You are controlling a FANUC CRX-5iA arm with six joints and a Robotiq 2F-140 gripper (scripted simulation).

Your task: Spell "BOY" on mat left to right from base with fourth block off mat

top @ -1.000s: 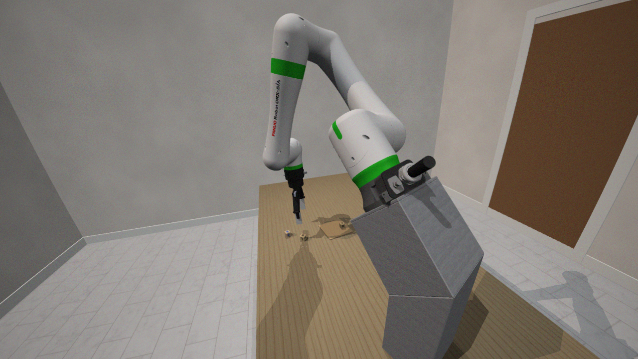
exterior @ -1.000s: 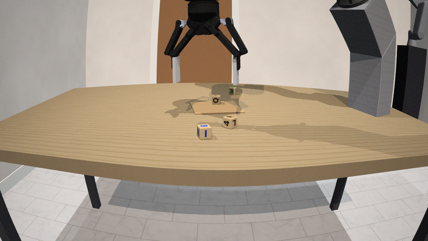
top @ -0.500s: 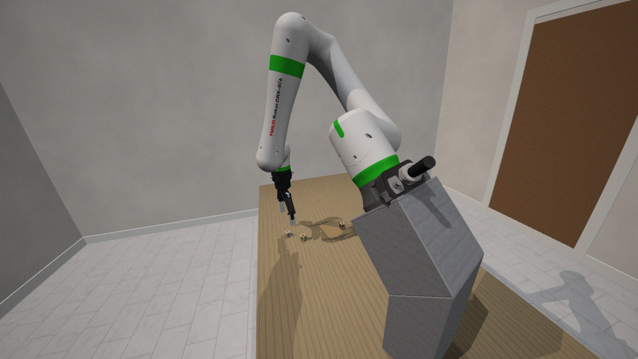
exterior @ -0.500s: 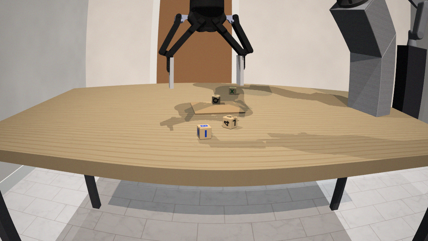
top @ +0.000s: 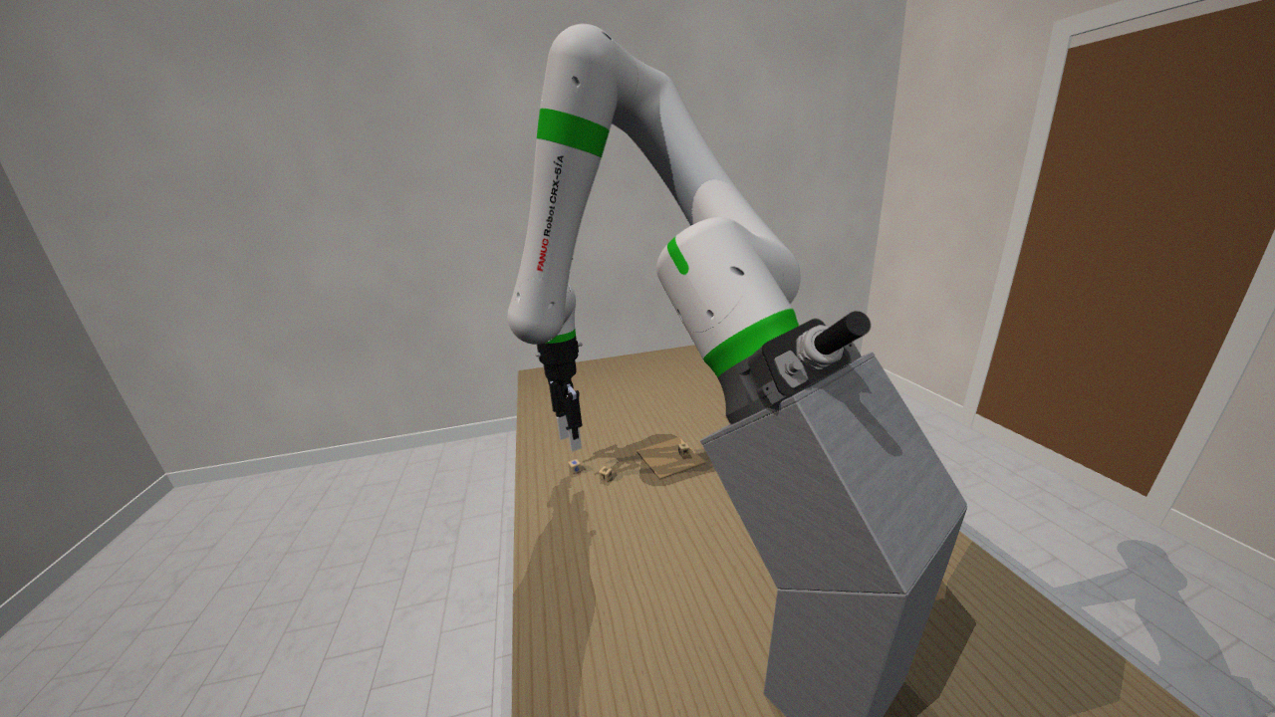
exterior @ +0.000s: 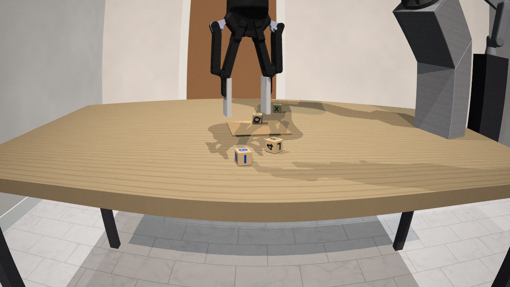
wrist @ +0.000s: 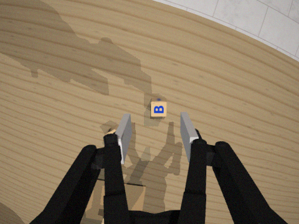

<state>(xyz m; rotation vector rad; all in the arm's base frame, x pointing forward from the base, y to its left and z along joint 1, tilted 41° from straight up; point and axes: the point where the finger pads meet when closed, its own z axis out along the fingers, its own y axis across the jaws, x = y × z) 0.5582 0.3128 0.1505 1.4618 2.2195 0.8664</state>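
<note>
Right now my hand is 10 mm short of the block and 110 mm above it. The rest, counted from my hand: tan mat: 30 mm ahead, 260 mm to the right, 120 mm below.
</note>
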